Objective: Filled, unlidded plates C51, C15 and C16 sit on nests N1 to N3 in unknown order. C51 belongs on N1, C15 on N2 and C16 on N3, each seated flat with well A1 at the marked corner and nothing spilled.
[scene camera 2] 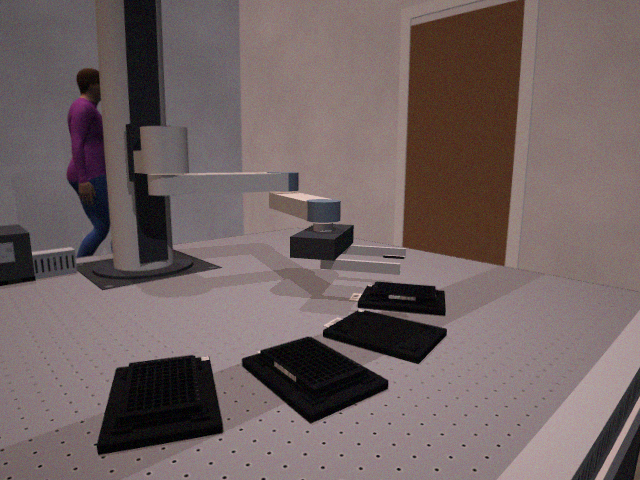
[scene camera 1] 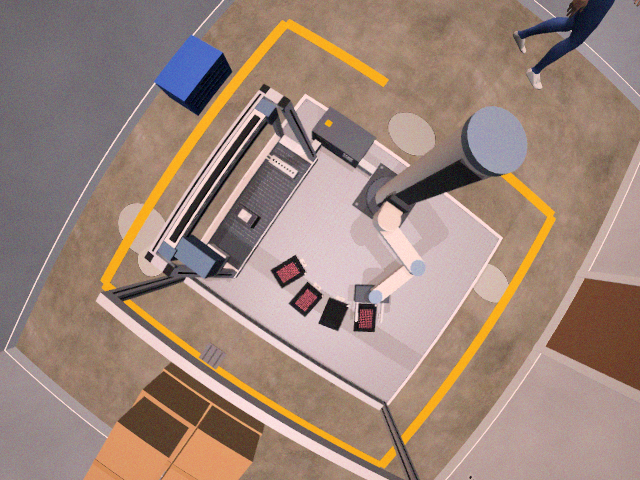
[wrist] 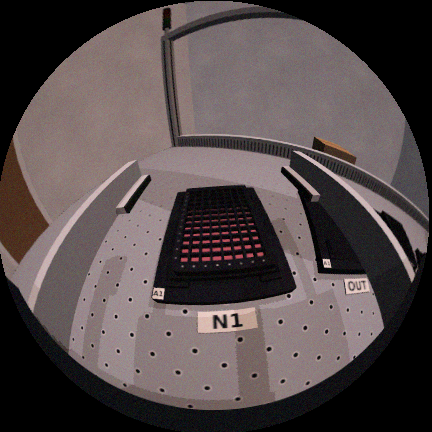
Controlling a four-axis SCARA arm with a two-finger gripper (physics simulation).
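Pixels of known places: gripper, between the fingertips: (scene camera 2: 402, 260) (scene camera 1: 368, 321) (wrist: 215, 159); arm's base, origin of its link: (scene camera 2: 144, 270).
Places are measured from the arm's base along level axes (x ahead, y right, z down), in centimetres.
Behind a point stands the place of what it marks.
My gripper (scene camera 1: 368, 318) {x 62.6, y -27.8, z -9.8 cm} (scene camera 2: 402, 260) {x 62.6, y -27.8, z -9.8 cm} (wrist: 215, 159) {x 62.6, y -27.8, z -9.8 cm} is open and empty, its fingers spread above the plate at N1. That black plate (scene camera 1: 366, 316) {x 61.7, y -27.5, z -3.4 cm} (scene camera 2: 405, 290) {x 63.4, y -28.1, z -3.8 cm} (wrist: 220, 232) {x 61.0, y -26.7, z -3.9 cm} with pink wells looks flat on its nest; the nest's A1 mark (wrist: 158, 293) {x 53.7, y -28.6, z -2.5 cm} is at the near left. Its side label in scene camera 2 is too small to read. A second filled plate (scene camera 1: 306, 298) {x 72.0, y 6.3, z -3.7 cm} (scene camera 2: 310, 360) {x 73.1, y 6.0, z -3.9 cm} sits on the N2 nest (scene camera 2: 315, 408) {x 80.0, y 11.4, z -2.5 cm}, a third (scene camera 1: 288, 271) {x 65.3, y 22.9, z -3.4 cm} (scene camera 2: 163, 384) {x 65.9, y 22.7, z -3.6 cm} on the N3 nest (scene camera 2: 155, 439) {x 72.9, y 26.6, z -2.0 cm}. No plate code is legible, nor are the plates' own A1 corners. No spill shows.
The OUT nest (scene camera 1: 333, 313) {x 70.8, y -11.2, z -2.5 cm} (scene camera 2: 387, 333) {x 72.4, y -10.8, z -2.5 cm} (wrist: 342, 250) {x 65.2, y -12.9, z -2.5 cm} stands without a plate between the N1 and N2 nests. The arm's column (scene camera 1: 429, 165) {x 4.9, y 5.7, z -69.3 cm} (scene camera 2: 116, 139) {x 4.3, y 6.1, z -34.0 cm} rises behind them. A gantry unit (scene camera 1: 217, 180) {x 44.9, y 62.7, z -50.8 cm} stands at the left of the table in scene camera 1, beside a dark box (scene camera 1: 343, 135) {x -10.9, y 39.8, z -12.8 cm}.
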